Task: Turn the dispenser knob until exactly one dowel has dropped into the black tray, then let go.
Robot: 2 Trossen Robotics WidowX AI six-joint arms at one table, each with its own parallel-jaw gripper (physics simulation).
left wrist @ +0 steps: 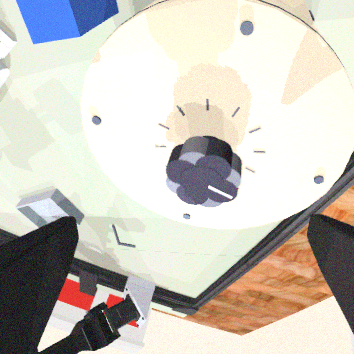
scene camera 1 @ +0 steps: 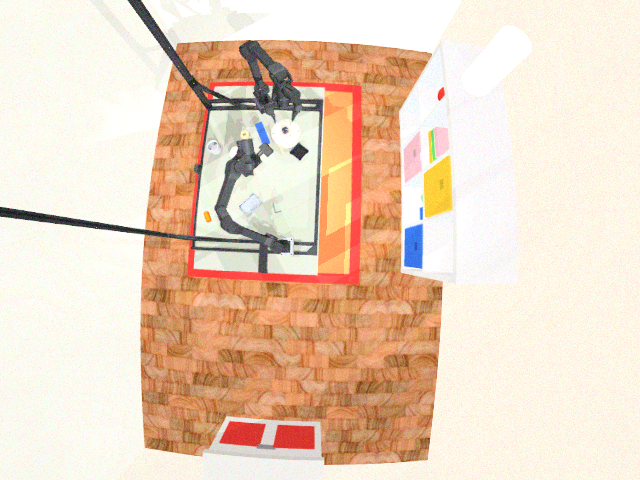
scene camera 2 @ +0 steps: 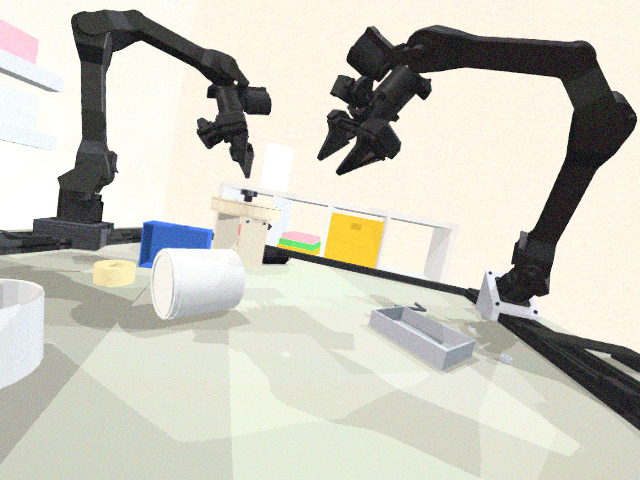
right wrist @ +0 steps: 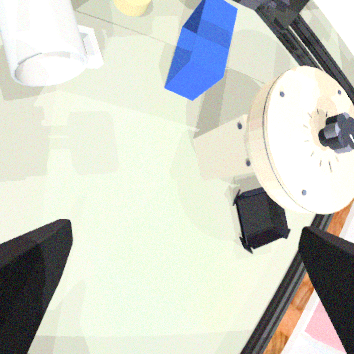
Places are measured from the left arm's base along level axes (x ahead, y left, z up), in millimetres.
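Pixels of known places: left gripper, between the fingertips: [left wrist: 193, 226] [scene camera 1: 283, 122] [scene camera 2: 245, 172]; right gripper, between the fingertips: [scene camera 1: 259, 157] [scene camera 2: 326, 166] [right wrist: 188, 234]; left arm's base, origin of its link: [scene camera 1: 263, 100] [scene camera 2: 78, 220]; right arm's base, origin of its link: [left wrist: 132, 307] [scene camera 1: 286, 246] [scene camera 2: 511, 291].
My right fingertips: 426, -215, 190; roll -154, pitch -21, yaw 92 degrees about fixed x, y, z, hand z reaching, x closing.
Note:
For each thing: its top centre in the pictures, then the offset to it from my right fingertips, as dx, dy, dz. "*": a spot on its surface instead.
- round cream dispenser, centre of its top: [left wrist: 207, 149] [right wrist: 324, 137] [scene camera 2: 247, 201] [scene camera 1: 285, 132] -98, +200, -90
- black tray, centre of its top: [right wrist: 264, 215] [scene camera 2: 271, 252] [scene camera 1: 299, 151] -13, +227, -213
- blue bin, centre of its top: [right wrist: 215, 31] [scene camera 2: 180, 226] [scene camera 1: 261, 130] -227, +97, -157
- white mug, a spot on its surface: [right wrist: 45, 45] * -151, -81, -156
- yellow ring, centre of its top: [scene camera 2: 115, 264] -299, +3, -212
- grey tray, centre of its top: [scene camera 2: 421, 324] [left wrist: 45, 216] [scene camera 1: 249, 203] +106, -188, -212
- angled dark rod, centre of its top: [left wrist: 123, 237] [scene camera 2: 406, 303] [scene camera 1: 276, 206] +203, -65, -232
The round cream dispenser [scene camera 1: 277, 141] [scene camera 2: 227, 206] [left wrist: 130, 75] [right wrist: 285, 165] stands upright. Its black lobed knob [scene camera 1: 285, 130] [scene camera 2: 248, 195] [left wrist: 204, 172] [right wrist: 337, 134] has a white mark pointing lower right in the left wrist view. My left gripper [scene camera 2: 248, 174] [left wrist: 193, 226] is open above the knob, apart from it. My right gripper [scene camera 2: 327, 166] [right wrist: 188, 234] is open and empty, raised over the table. The black tray [scene camera 1: 298, 150] [scene camera 2: 276, 255] [right wrist: 262, 217] sits at the dispenser's foot; its inside looks dark and I can make out no dowel there.
A blue bin [scene camera 1: 262, 132] [scene camera 2: 175, 240] [right wrist: 205, 50] stands beside the dispenser. A white mug [scene camera 2: 201, 281] [right wrist: 45, 45] lies on its side near a yellow ring [scene camera 2: 113, 272]. A grey tray [scene camera 1: 250, 204] [scene camera 2: 423, 335] and an angled dark rod [scene camera 1: 276, 208] [left wrist: 120, 240] lie farther off. Black rails edge the table.

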